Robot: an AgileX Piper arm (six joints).
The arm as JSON. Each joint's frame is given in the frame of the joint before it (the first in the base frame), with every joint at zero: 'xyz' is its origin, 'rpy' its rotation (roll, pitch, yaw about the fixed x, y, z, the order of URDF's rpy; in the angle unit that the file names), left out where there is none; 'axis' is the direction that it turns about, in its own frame. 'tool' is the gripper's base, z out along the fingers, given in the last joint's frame.
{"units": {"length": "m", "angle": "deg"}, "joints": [
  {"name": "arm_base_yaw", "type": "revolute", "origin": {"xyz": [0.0, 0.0, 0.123], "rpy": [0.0, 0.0, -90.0]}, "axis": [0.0, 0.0, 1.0]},
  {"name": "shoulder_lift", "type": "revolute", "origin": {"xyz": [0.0, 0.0, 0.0], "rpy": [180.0, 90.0, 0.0]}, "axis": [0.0, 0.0, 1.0]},
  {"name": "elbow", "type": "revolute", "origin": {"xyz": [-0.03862, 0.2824, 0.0], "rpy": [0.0, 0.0, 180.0]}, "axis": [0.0, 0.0, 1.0]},
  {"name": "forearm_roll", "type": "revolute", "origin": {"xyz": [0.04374, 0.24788, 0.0], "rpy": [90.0, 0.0, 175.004]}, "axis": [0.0, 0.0, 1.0]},
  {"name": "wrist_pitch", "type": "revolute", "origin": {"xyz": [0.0, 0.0, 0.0], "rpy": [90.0, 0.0, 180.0]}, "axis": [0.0, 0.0, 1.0]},
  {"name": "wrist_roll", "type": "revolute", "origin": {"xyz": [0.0, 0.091, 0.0], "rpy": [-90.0, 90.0, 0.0]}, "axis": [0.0, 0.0, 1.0]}
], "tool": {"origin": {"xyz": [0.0, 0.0, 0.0], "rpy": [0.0, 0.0, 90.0]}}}
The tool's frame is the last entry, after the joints.
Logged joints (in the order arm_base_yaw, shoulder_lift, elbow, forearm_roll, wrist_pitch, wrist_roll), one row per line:
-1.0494, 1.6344, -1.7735, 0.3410, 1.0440, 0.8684
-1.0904, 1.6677, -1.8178, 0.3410, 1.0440, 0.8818
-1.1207, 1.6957, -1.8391, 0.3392, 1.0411, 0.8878
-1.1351, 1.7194, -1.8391, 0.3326, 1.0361, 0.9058
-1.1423, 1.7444, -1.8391, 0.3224, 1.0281, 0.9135
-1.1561, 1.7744, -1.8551, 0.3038, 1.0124, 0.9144
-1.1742, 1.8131, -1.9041, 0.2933, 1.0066, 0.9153
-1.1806, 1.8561, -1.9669, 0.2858, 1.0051, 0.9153
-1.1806, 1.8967, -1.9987, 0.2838, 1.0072, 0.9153
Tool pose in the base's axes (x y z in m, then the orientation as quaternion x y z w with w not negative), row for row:
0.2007, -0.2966, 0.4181, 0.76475, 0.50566, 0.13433, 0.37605
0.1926, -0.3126, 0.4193, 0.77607, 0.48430, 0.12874, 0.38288
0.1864, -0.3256, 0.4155, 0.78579, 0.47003, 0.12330, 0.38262
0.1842, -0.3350, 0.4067, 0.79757, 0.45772, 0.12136, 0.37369
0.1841, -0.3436, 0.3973, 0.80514, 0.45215, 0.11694, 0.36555
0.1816, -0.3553, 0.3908, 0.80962, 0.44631, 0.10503, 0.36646
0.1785, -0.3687, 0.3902, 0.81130, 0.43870, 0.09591, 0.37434
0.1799, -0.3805, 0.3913, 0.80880, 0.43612, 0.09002, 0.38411
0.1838, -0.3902, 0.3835, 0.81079, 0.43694, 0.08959, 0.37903
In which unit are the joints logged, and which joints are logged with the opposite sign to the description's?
The joints are logged in radians. Opposite sign: none.
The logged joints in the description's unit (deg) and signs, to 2 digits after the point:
-60.13, 93.64, -101.61, 19.54, 59.82, 49.76
-62.48, 95.55, -104.15, 19.54, 59.82, 50.52
-64.21, 97.16, -105.37, 19.43, 59.65, 50.87
-65.04, 98.51, -105.37, 19.06, 59.36, 51.90
-65.45, 99.95, -105.37, 18.47, 58.91, 52.34
-66.24, 101.67, -106.29, 17.41, 58.01, 52.39
-67.28, 103.88, -109.10, 16.80, 57.67, 52.44
-67.64, 106.35, -112.70, 16.38, 57.59, 52.44
-67.64, 108.67, -114.52, 16.26, 57.71, 52.44

